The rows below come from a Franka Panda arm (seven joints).
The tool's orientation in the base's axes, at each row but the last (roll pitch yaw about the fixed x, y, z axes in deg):
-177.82 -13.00 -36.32
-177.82 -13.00 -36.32
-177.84 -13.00 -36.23
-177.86 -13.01 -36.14
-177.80 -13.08 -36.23
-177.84 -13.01 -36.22
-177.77 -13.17 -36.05
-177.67 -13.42 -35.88
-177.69 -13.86 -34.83
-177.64 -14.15 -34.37
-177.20 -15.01 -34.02
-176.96 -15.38 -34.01
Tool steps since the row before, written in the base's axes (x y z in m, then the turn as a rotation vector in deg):
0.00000 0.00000 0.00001 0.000 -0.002 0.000
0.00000 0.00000 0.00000 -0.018 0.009 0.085
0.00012 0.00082 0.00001 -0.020 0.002 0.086
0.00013 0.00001 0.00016 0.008 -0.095 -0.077
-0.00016 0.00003 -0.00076 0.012 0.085 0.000
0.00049 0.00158 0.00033 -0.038 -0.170 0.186
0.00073 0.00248 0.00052 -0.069 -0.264 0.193
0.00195 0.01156 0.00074 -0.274 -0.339 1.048
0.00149 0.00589 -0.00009 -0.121 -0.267 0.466
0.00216 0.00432 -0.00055 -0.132 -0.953 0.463
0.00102 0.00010 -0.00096 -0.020 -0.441 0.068
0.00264 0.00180 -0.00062 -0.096 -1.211 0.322
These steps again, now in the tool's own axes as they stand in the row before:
0.00000 0.00000 -0.00001 0.001 0.002 0.000
0.00000 0.00000 0.00000 0.000 0.000 -0.087
-0.00038 -0.00074 -0.00007 0.002 0.007 -0.088
0.00013 -0.00009 -0.00013 0.044 0.075 0.086
-0.00031 0.00010 0.00070 -0.040 -0.076 -0.006
-0.00045 -0.00158 -0.00038 0.110 0.153 -0.171
-0.00073 -0.00246 -0.00061 0.141 0.247 -0.175
-0.00488 -0.01058 -0.00150 0.221 0.393 -1.042
-0.00210 -0.00570 -0.00020 0.163 0.270 -0.451
-0.00077 -0.00477 0.00057 0.529 0.846 -0.379
0.00051 -0.00060 0.00116 0.240 0.376 -0.024
0.00097 -0.00292 0.00107 0.662 1.048 -0.208

